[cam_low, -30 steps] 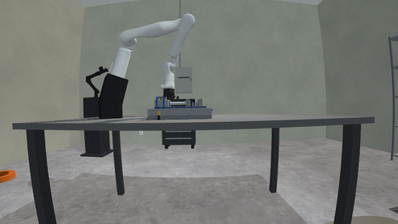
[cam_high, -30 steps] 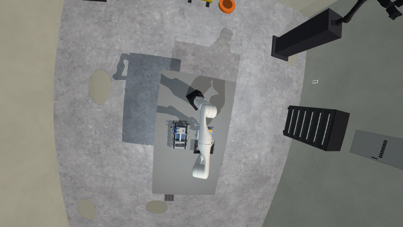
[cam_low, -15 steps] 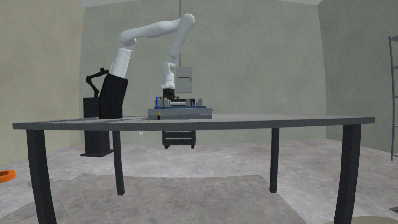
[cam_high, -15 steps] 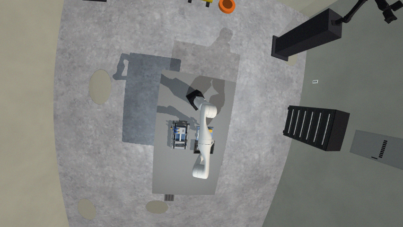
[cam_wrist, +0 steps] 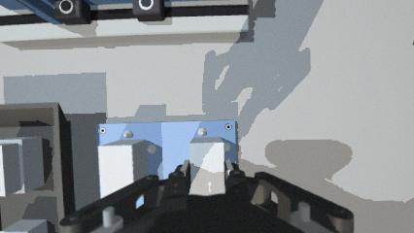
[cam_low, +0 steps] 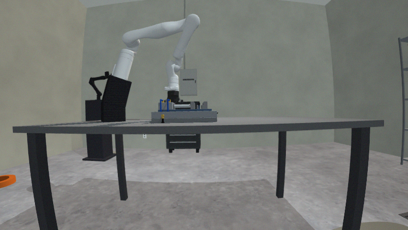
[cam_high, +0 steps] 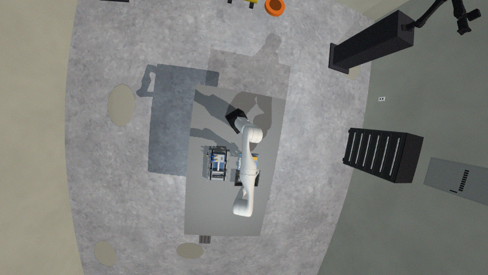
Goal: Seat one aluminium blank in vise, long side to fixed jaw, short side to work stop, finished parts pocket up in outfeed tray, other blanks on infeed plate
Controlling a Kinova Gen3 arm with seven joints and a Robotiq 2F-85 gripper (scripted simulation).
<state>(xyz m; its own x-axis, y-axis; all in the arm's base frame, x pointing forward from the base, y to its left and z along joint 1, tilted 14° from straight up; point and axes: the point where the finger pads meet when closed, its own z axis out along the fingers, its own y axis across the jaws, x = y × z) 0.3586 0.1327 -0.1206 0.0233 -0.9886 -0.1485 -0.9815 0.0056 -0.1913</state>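
The brass blank lies 9 cm to the left of my hand and 2 cm below it. Round my hand: vise (10 cm ahead, 24 cm to the right, 1 cm below); white rod (9 cm ahead, 24 cm to the right, 3 cm above).
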